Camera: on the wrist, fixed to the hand. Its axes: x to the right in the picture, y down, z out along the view.
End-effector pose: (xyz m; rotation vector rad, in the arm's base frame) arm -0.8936 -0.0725 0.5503 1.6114 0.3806 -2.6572
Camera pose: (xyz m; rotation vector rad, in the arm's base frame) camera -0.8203 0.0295 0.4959 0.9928 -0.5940 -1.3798
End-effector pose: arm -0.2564 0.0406 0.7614 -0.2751 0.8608 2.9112
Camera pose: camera -0.2540 0.0471 0.6247 -0.3510 -0.5418 -1.6265
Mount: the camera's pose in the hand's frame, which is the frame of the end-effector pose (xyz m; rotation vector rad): 0.0250 -0.0782 -0.1095 -0.0559 -0.0429 1.5785
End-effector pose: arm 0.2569 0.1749 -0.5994 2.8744 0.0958 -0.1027
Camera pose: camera 0.2827 0.2804 -0.5161 2.0658 -1.9642 0.1446
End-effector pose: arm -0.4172 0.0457 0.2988 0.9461 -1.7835 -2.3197
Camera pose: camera -0.3585 -0.0324 0.2030 -0.4968 -1.4359 -1.2462
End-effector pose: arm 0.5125 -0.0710 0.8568 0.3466 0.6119 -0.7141
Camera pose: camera 0.4289 -0.0852 0.7494 0.6200 0.1678 0.8066
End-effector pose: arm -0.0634 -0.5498 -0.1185 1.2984 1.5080 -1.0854
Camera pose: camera -0.1502 -0.4446 -0.1070 1.7718 0.1343 0.0011
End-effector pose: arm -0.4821 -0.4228 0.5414 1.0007 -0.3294 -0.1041
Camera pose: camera -0.4185 -0.3824 0.4271 0.4581 -1.0550 1.2815
